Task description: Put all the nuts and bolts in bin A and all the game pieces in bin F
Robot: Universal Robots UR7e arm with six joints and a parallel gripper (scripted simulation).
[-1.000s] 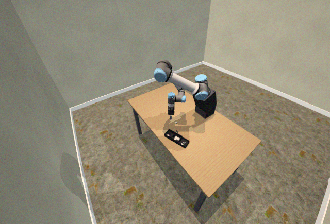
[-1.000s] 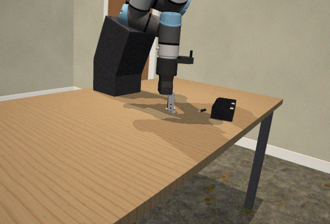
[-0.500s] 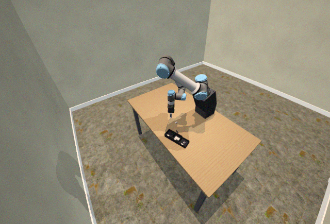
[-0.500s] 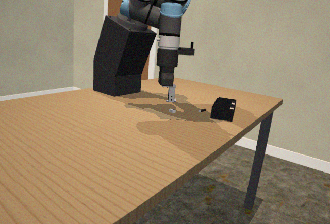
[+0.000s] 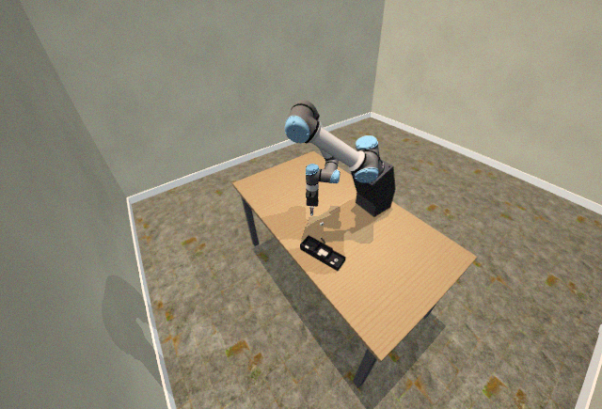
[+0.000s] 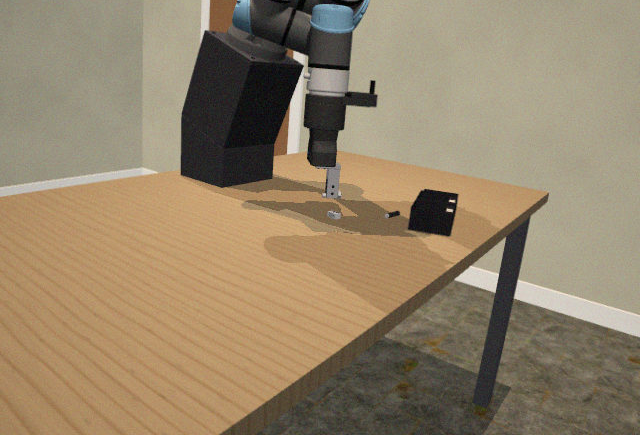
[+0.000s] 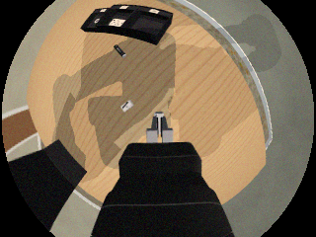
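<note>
Right now my hand is 340 mm to the right of the small ring-shaped piece, 70 mm above it and 40 mm short of it. Also, from my hand: bolt 10 mm below; then white speckled piece 260 mm to the left, 70 mm below, 70 mm ahead; then black bin 260 mm to the left, 80 mm ahead, 60 mm below.
</note>
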